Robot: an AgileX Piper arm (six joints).
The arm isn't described. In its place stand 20 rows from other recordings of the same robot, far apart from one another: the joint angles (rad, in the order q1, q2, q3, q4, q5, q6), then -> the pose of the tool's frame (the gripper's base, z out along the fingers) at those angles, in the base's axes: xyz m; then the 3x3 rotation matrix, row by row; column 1 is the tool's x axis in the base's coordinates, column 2 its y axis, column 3 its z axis.
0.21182, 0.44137, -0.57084, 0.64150, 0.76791, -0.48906 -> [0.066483, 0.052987, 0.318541], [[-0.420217, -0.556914, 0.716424], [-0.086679, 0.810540, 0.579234], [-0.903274, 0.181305, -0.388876]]
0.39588, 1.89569, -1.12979, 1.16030, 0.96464, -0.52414 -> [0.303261, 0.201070, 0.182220], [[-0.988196, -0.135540, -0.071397], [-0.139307, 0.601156, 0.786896], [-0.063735, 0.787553, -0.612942]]
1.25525, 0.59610, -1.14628, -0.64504, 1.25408, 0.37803 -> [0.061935, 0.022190, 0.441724], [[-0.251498, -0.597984, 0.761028], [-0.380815, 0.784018, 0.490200], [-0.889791, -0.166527, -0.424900]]
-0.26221, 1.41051, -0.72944, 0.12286, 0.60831, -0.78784 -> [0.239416, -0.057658, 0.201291], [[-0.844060, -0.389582, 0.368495], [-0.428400, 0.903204, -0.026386], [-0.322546, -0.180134, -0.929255]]
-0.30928, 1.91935, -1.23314, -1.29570, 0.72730, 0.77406 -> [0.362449, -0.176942, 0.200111], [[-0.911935, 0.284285, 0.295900], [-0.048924, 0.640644, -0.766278], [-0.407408, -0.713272, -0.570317]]
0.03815, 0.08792, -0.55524, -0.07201, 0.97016, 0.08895 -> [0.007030, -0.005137, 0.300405], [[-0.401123, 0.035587, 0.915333], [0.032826, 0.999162, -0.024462], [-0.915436, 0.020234, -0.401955]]
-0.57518, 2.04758, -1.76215, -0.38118, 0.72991, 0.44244 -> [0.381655, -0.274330, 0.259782], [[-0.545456, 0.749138, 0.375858], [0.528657, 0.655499, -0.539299], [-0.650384, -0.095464, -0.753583]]
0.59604, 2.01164, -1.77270, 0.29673, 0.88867, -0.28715 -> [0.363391, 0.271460, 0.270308], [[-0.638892, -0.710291, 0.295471], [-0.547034, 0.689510, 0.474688], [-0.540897, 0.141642, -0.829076]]
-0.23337, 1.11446, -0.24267, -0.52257, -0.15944, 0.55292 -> [0.172539, -0.033601, 0.177297], [[-0.579349, 0.189867, 0.792657], [0.174440, 0.978841, -0.106966], [-0.796194, 0.076300, -0.600211]]
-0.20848, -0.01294, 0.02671, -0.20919, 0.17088, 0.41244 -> [0.054246, -0.014761, 0.189764], [[-0.040290, 0.254891, 0.966130], [0.217677, 0.945930, -0.240484], [-0.975189, 0.200615, -0.093595]]
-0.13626, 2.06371, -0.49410, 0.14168, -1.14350, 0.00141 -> [0.292342, -0.051887, 0.075354], [[-0.316941, 0.274276, 0.907921], [0.103930, 0.961552, -0.254198], [-0.942734, 0.013794, -0.333261]]
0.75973, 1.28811, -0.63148, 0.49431, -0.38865, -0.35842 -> [0.206037, 0.173158, 0.268451], [[-0.217058, -0.530700, 0.819294], [-0.065039, 0.845302, 0.530316], [-0.973989, 0.061823, -0.217996]]
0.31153, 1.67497, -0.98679, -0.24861, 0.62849, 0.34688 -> [0.307118, 0.085067, 0.191808], [[-0.919590, -0.124302, 0.372698], [-0.146596, 0.988680, -0.031964], [-0.364506, -0.084029, -0.927402]]
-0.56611, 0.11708, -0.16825, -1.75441, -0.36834, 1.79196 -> [0.063085, -0.001920, 0.256485], [[0.062369, 0.202046, 0.977388], [-0.012295, 0.979376, -0.201673], [-0.997977, 0.000561, 0.063567]]
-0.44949, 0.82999, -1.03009, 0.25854, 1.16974, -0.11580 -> [0.125647, -0.036833, 0.381982], [[-0.692125, 0.276697, 0.666635], [0.319955, 0.945514, -0.060261], [-0.646987, 0.171585, -0.742945]]
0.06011, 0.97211, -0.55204, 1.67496, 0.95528, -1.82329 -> [0.164357, 0.083922, 0.307025], [[-0.124004, -0.842886, 0.523608], [-0.050321, 0.532344, 0.845031], [-0.991005, 0.078439, -0.108427]]
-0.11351, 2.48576, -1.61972, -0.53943, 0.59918, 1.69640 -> [0.457856, -0.078727, 0.019989], [[-0.141321, 0.966682, 0.213436], [0.926348, 0.205170, -0.315887], [-0.349153, 0.153075, -0.924478]]
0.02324, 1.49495, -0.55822, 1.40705, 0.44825, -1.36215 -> [0.247551, 0.044675, 0.167896], [[-0.807341, -0.255373, 0.531964], [0.005936, 0.897943, 0.440072], [-0.590056, 0.358446, -0.723430]]
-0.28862, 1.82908, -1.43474, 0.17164, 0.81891, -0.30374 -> [0.381486, -0.101425, 0.250101], [[-0.889991, 0.066819, 0.451055], [0.072958, 0.997328, -0.003789], [-0.450103, 0.029536, -0.892488]]
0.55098, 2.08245, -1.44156, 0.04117, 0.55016, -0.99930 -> [0.371962, 0.230852, 0.155954], [[0.003178, -0.928035, 0.372479], [-0.962121, 0.098702, 0.254127], [-0.272604, -0.359178, -0.892569]]
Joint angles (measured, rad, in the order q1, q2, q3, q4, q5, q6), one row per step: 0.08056 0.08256 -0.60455 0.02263 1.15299 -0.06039; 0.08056 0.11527 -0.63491 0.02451 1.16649 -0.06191; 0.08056 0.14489 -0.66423 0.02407 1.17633 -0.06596; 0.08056 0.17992 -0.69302 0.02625 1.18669 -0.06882; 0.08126 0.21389 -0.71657 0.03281 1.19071 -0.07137; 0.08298 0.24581 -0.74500 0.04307 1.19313 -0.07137; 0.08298 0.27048 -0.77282 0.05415 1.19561 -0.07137; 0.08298 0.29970 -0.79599 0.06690 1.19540 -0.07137; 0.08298 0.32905 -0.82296 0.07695 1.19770 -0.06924; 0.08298 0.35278 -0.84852 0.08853 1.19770 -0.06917; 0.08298 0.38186 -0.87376 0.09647 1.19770 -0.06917; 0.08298 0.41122 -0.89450 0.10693 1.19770 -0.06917; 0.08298 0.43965 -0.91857 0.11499 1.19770 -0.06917; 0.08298 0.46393 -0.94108 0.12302 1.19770 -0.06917; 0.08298 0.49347 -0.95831 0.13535 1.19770 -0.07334; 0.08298 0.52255 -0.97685 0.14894 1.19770 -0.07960; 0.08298 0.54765 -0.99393 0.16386 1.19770 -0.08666
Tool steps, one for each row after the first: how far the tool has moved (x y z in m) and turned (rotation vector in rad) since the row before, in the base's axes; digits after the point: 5 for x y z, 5 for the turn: 0.00177 0.00031 0.00739 -0.00121 0.01577 0.00213; 0.00177 0.00011 0.00731 -0.00471 0.00970 0.00211; 0.00308 0.00044 0.00707 -0.00208 0.01642 0.00301; 0.00401 0.00089 0.00604 0.00208 0.01458 0.00590; 0.00339 0.00116 0.00740 0.00797 0.00658 0.00749; 0.00213 0.00112 0.00720 0.00918 0.00009 0.00625; 0.00391 0.00141 0.00603 0.01011 0.00670 0.00705; 0.00365 0.00116 0.00677 0.00961 0.00563 0.00444; 0.00278 0.00121 0.00657 0.00985 -0.00101 0.00633; 0.00429 0.00103 0.00627 0.00630 0.00438 0.00436; 0.00499 0.00130 0.00494 0.00803 0.00932 0.00569; 0.00464 0.00107 0.00573 0.00641 0.00491 0.00434; 0.00390 0.00100 0.00534 0.00661 0.00233 0.00430; 0.00588 0.00153 0.00362 0.00613 0.01236 0.00899; 0.00577 0.00162 0.00387 0.00583 0.01023 0.01081; 0.00497 0.00167 0.00356 0.00668 0.00758 0.01190
